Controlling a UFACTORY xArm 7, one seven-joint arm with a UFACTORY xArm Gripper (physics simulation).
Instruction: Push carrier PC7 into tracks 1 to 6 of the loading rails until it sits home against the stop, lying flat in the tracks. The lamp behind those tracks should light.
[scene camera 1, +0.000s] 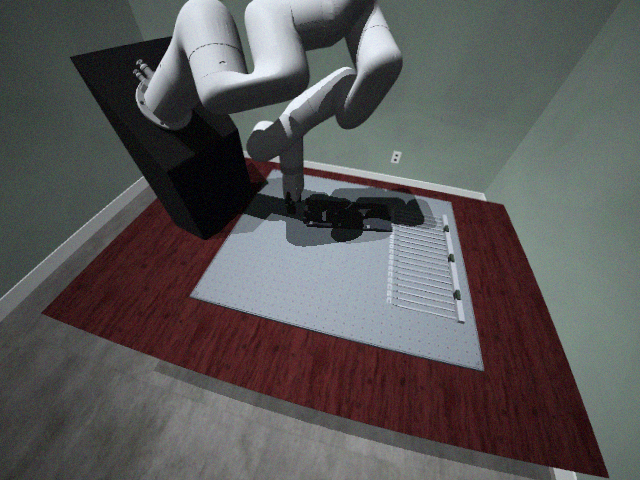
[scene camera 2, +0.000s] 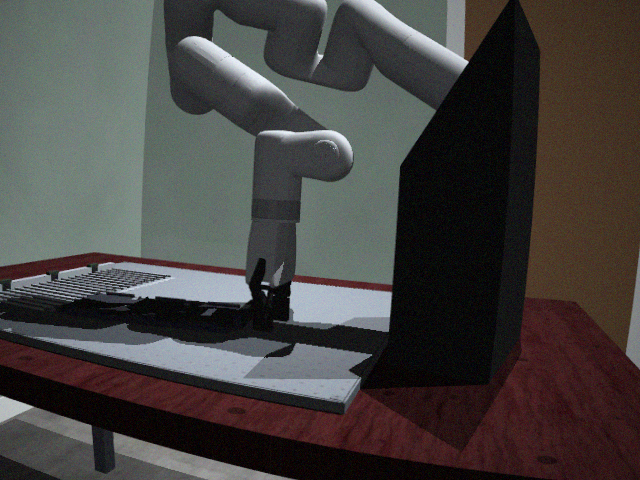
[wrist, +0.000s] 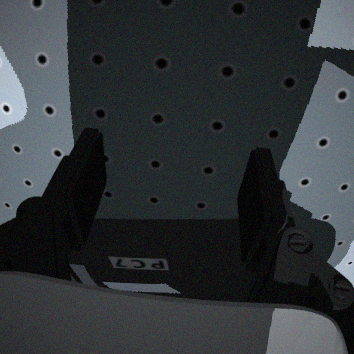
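Pixels of known places: gripper, fingertip midpoint: (scene camera 1: 294, 207) (scene camera 2: 271, 325) (wrist: 173, 163); arm's base, origin of the base link: (scene camera 1: 165, 105) (scene camera 2: 481, 105).
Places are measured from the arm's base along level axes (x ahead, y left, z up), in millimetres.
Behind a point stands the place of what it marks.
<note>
Carrier PC7 (scene camera 1: 336, 214) {y 71, x 467, z -363 mm} (scene camera 2: 222, 312) {y 48, x 403, z -363 mm} (wrist: 200, 250) {y 93, x 344, z -349 mm} is a long black part lying on the pegboard, mostly in the arm's shadow. Its label shows upside down in the wrist view. My gripper (scene camera 1: 291, 207) {y 78, x 304, z -366 mm} (scene camera 2: 271, 319) {y 78, x 304, z -366 mm} (wrist: 173, 163) {y 78, x 304, z -366 mm} is low at the carrier's end nearer the pedestal. It is partly open, one finger on each side of that end, and the fingertips reach past its edge. The loading rails (scene camera 1: 426, 311) {y -249, x 765, z -370 mm} lie at the board's far side, with a white stop bar (scene camera 1: 454, 276) {y -123, x 863, z -359 mm} and dark green lamps (scene camera 1: 451, 257) {y -53, x 865, z -354 mm} behind. No lamp looks lit. Shadow hides the carrier's far end near the rails.
The pale pegboard (scene camera 1: 289, 289) {y -253, x 372, z -374 mm} (scene camera 2: 315, 384) {y 276, x 183, z -374 mm} lies on a dark red table (scene camera 1: 361, 382) {y -449, x 597, z -387 mm} (scene camera 2: 558, 392) {y 184, x -117, z -387 mm}. The black pedestal (scene camera 1: 206, 191) {y -49, x 59, z -231 mm} (scene camera 2: 449, 268) {y 157, x 39, z -241 mm} that carries the arm stands behind the gripper. The arm's shadow crosses the board.
</note>
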